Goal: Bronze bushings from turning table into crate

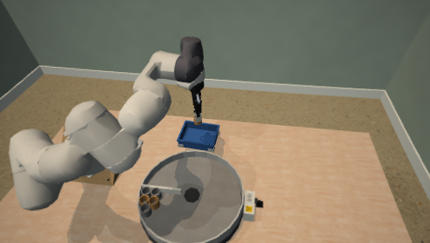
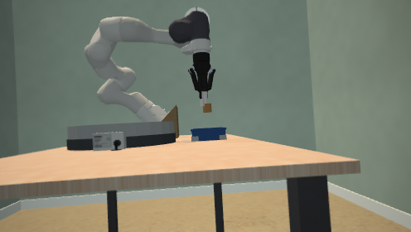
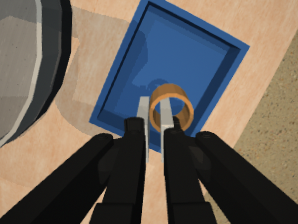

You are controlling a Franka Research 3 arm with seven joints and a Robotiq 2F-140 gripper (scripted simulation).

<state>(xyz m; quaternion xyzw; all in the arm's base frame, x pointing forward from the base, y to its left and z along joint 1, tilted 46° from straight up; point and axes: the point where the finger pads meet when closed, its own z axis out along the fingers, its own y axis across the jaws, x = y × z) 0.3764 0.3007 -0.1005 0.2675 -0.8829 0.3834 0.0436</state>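
Now: hand 16 cm above the blue crate, 1 cm to the right of it and 1 cm past it. From my hand the other things lie so: grey turning table: 34 cm to the right, 13 cm below, 8 cm ahead.
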